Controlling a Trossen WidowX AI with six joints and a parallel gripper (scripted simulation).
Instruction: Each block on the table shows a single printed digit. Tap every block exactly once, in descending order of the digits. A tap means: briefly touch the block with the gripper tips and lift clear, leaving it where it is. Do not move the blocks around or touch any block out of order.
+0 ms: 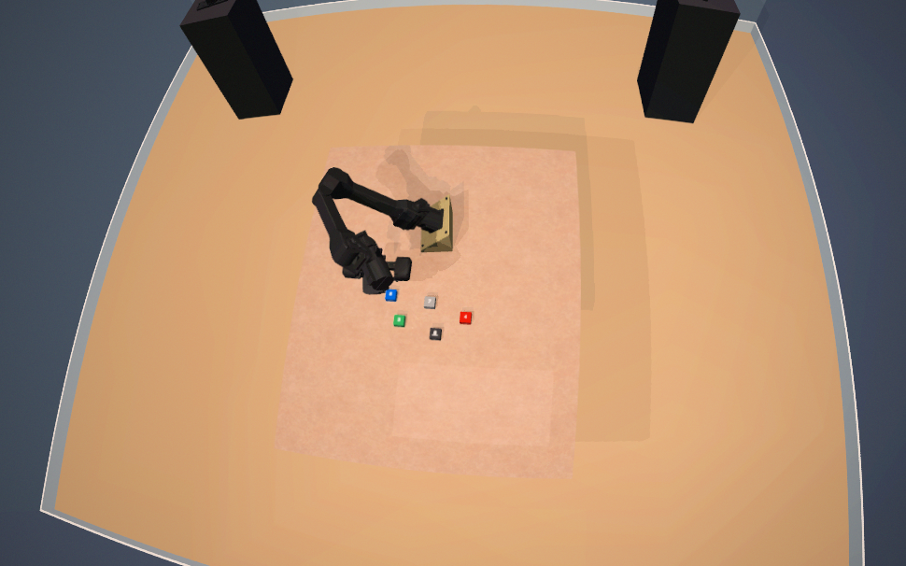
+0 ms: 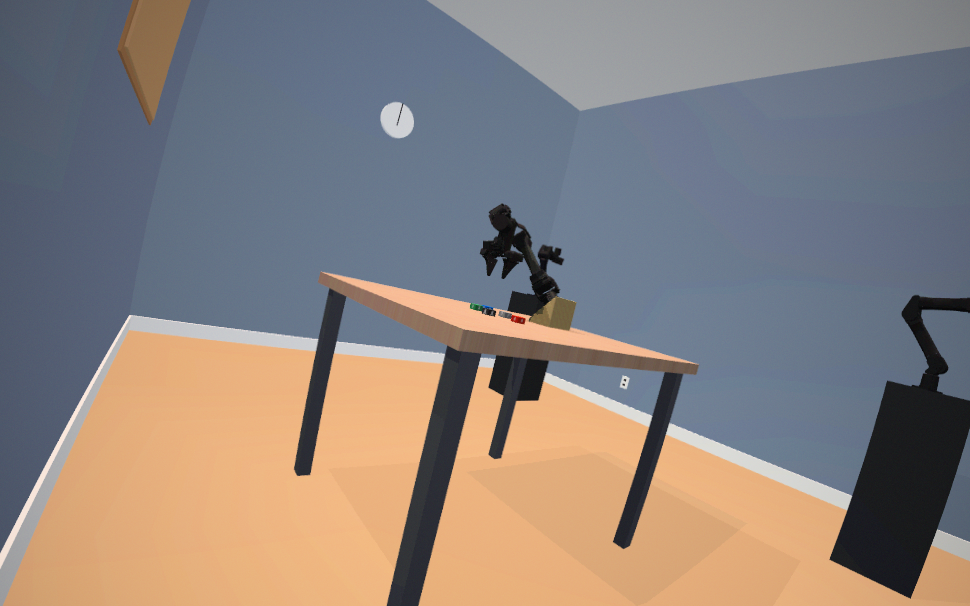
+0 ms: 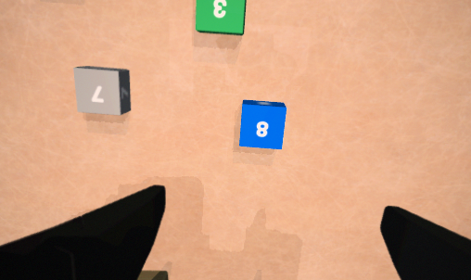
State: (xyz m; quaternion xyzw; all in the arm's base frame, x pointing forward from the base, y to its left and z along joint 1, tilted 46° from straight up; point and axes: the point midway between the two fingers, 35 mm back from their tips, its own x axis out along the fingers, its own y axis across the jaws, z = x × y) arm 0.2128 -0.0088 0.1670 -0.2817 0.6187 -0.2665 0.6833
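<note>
Right now the blue block is 120 mm below my gripper tip. Also, from my gripper tip: grey block 120 mm to the left, 120 mm below, 20 mm ahead; then black block 150 mm to the left, 120 mm below, 120 mm ahead; then green block 120 mm below, 80 mm ahead, 30 mm to the left.
</note>
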